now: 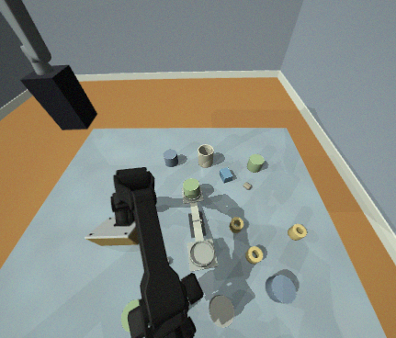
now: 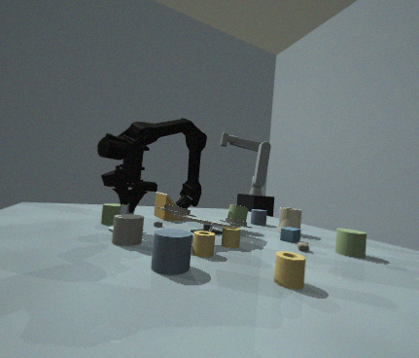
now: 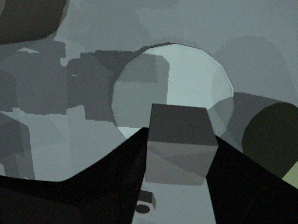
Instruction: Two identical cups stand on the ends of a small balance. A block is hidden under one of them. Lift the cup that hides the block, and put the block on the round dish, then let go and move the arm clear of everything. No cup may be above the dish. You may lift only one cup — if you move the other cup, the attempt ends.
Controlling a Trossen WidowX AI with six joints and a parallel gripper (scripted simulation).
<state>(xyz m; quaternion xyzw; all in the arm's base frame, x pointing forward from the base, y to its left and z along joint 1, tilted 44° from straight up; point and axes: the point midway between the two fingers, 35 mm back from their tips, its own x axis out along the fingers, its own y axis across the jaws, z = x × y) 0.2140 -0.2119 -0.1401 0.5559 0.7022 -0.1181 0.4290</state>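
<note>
My gripper tip is now 50 mm above the pale round dish. From my gripper tip the other things lie so: blue cube: 490 mm to the left, 220 mm ahead, 40 mm below; then brown lump: 430 mm to the left, 310 mm ahead, 40 mm below; then grey block: 10 mm above.
</note>
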